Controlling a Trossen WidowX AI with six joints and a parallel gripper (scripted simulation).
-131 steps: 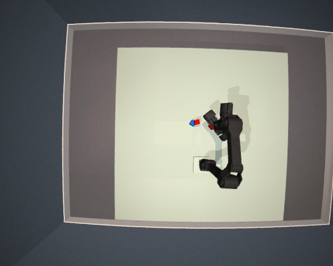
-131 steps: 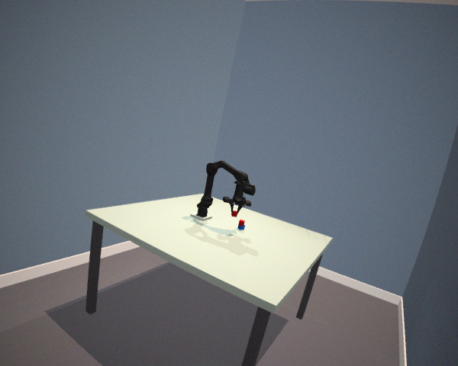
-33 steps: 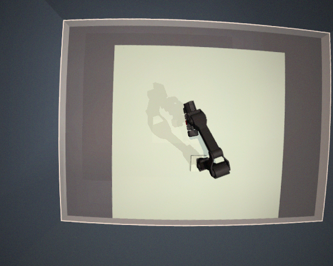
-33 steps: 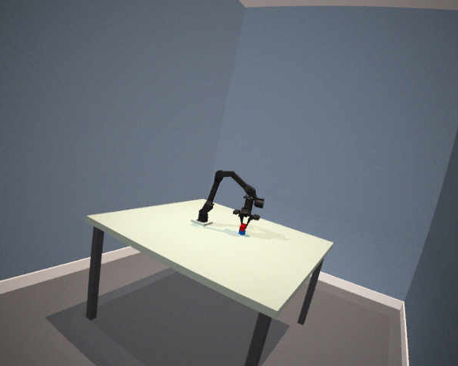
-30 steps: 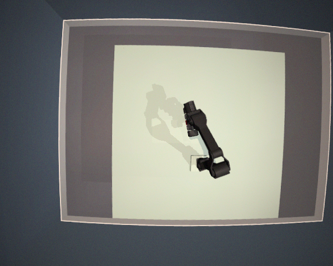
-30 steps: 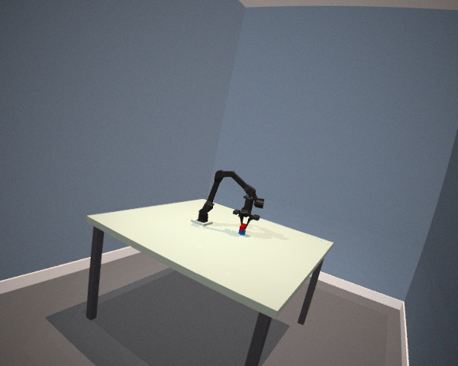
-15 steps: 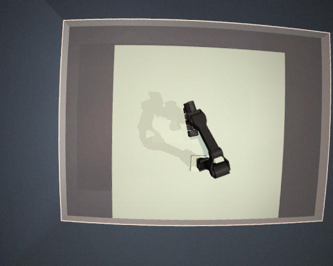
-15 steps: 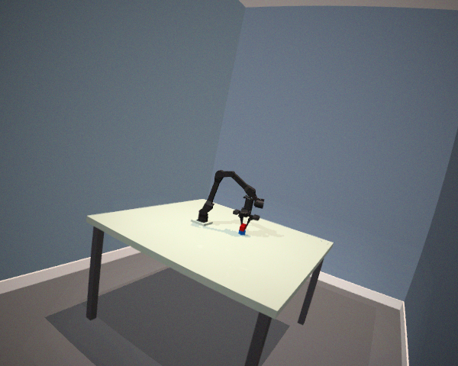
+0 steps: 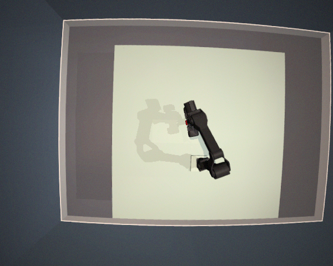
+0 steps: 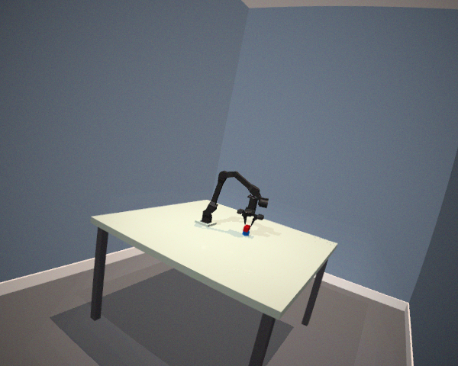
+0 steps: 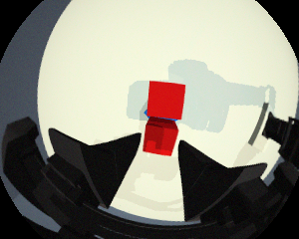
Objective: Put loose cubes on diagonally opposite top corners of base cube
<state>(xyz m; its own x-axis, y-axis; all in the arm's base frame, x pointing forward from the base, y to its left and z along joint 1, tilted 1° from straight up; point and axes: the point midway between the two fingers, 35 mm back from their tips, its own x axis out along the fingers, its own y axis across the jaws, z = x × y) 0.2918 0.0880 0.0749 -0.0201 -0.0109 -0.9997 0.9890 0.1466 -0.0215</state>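
Right now my gripper tip is 50 mm above the blue cube and 20 mm to the left of it.
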